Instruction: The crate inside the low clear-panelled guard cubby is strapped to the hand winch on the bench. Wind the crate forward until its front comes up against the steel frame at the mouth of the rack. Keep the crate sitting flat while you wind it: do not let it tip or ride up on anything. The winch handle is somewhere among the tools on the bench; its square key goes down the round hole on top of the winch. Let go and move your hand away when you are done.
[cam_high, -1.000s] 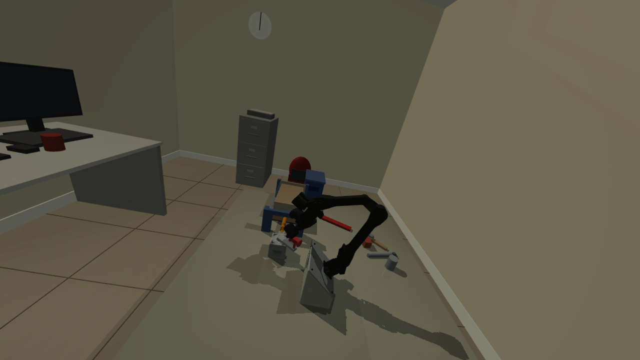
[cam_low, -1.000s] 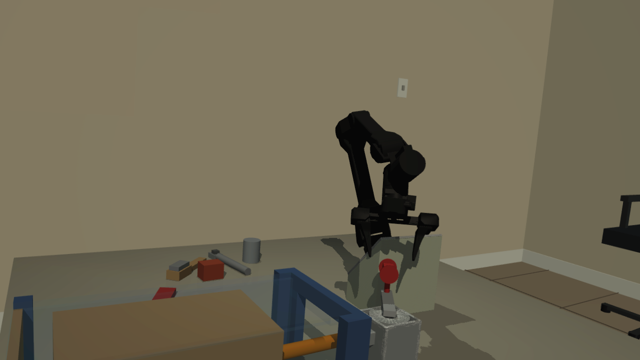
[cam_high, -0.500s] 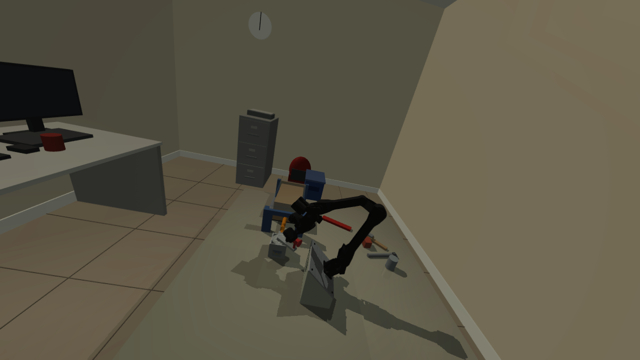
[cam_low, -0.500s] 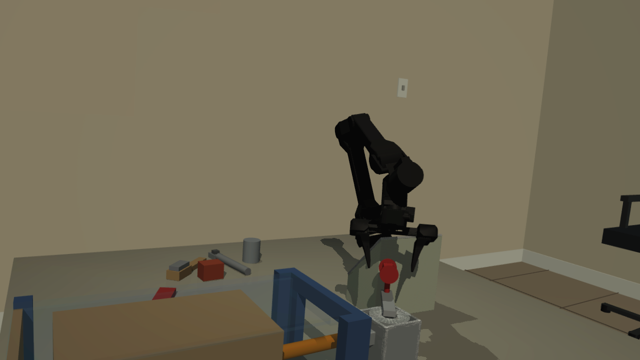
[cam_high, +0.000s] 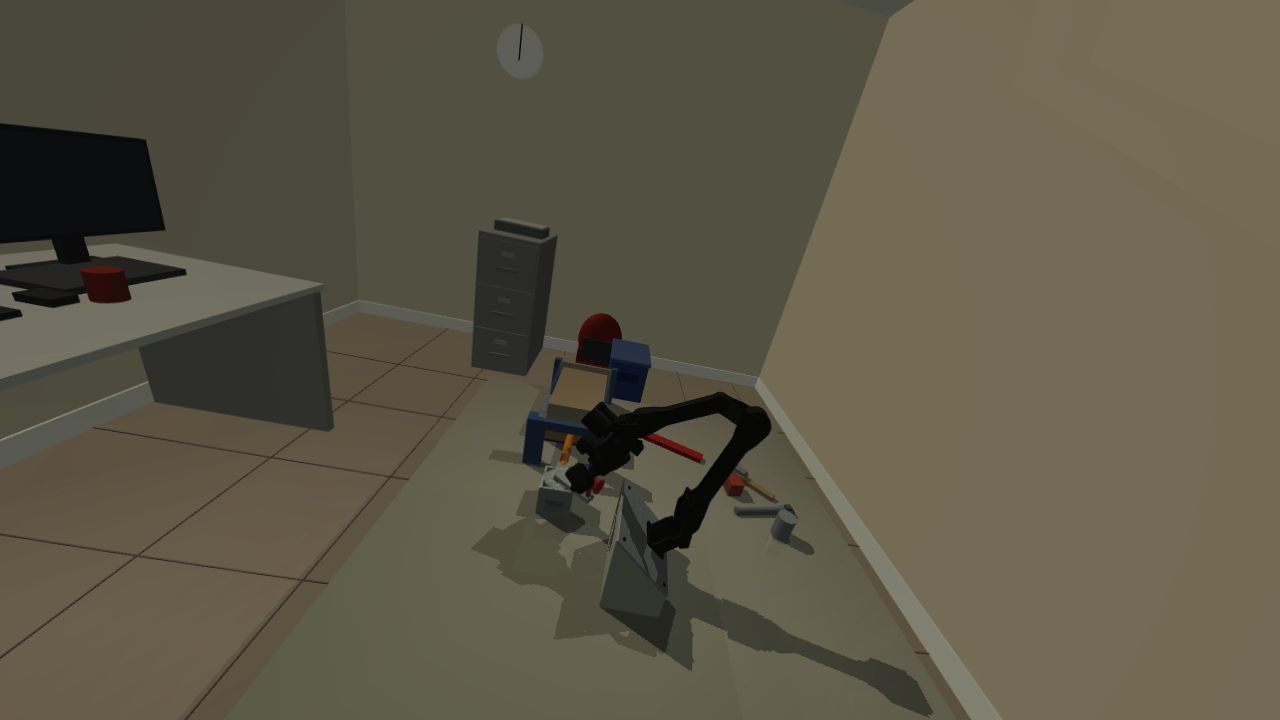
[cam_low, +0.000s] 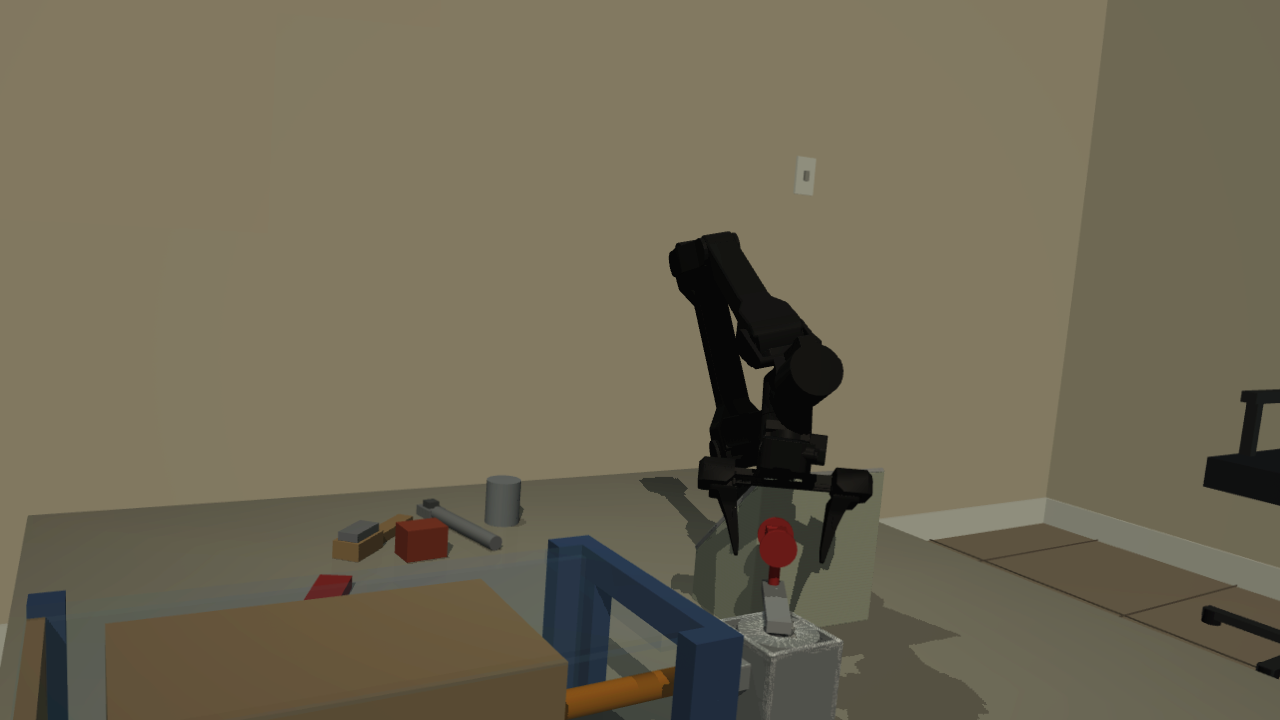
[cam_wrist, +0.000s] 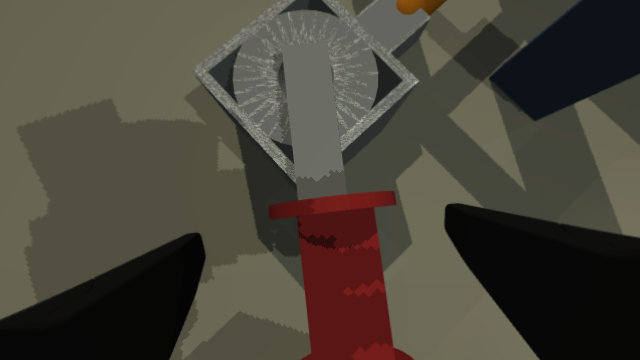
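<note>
Now: the red knob 2 cm to the right of my gripper tip and 1 cm behind it. Also, from my gripper tip: clear-panelled cubby (45 cm ahead, 8 cm to the left, 2 cm below); then grey winch (10 cm below, 6 cm to the left, 3 cm ahead); then winch handle (3 cm below, 2 cm to the left, 1 cm ahead).
</note>
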